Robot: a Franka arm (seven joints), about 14 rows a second.
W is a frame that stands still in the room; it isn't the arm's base.
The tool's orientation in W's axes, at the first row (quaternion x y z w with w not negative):
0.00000, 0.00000, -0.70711, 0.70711
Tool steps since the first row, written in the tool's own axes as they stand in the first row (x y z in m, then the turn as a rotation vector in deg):
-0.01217, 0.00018, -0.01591, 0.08, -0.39, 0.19
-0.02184, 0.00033, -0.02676, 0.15, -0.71, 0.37
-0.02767, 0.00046, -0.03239, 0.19, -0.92, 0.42
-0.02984, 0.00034, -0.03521, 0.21, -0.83, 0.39
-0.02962, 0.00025, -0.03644, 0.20, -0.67, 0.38
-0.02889, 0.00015, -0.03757, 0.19, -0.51, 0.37
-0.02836, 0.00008, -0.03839, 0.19, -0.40, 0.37
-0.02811, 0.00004, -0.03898, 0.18, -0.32, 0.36
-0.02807, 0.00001, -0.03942, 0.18, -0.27, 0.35
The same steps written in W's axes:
0.00018, 0.01217, -0.01591, -0.39, -0.08, 0.19
0.00033, 0.02184, -0.02676, -0.71, -0.15, 0.37
0.00046, 0.02767, -0.03239, -0.92, -0.19, 0.42
0.00034, 0.02984, -0.03521, -0.83, -0.21, 0.39
0.00025, 0.02962, -0.03644, -0.67, -0.20, 0.38
0.00015, 0.02889, -0.03757, -0.51, -0.19, 0.37
0.00008, 0.02836, -0.03839, -0.40, -0.19, 0.37
0.00004, 0.02811, -0.03898, -0.32, -0.18, 0.36
0.00001, 0.02807, -0.03942, -0.27, -0.18, 0.35

